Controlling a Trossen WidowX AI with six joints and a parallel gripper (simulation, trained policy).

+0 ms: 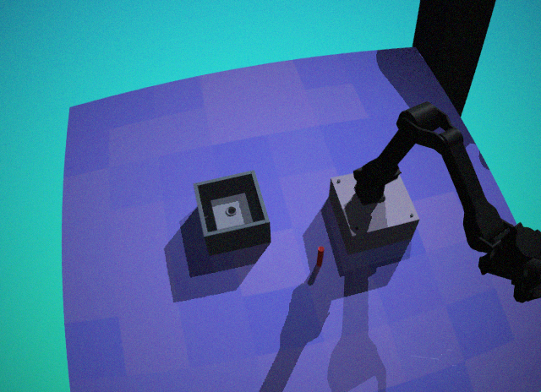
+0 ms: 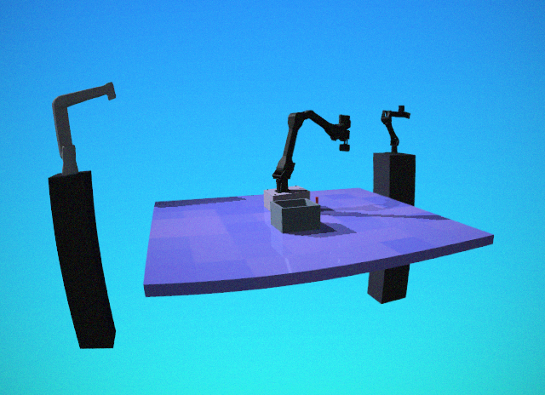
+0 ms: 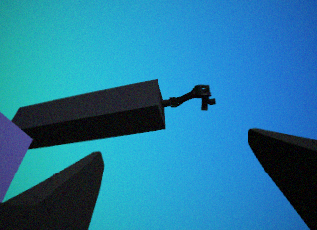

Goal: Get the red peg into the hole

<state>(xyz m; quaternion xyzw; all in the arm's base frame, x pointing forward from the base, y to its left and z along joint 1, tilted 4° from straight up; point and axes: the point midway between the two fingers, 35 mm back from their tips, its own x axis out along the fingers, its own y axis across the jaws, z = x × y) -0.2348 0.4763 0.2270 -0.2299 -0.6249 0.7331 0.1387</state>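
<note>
Now: the red peg 43 cm ahead of my gripper tip, 36 cm to the right of it and 30 cm below it. The rest, counted from my gripper tip: light plate (61 cm ahead, 53 cm to the right, 30 cm below); grey box (61 cm ahead, 53 cm to the right, 31 cm below).
</note>
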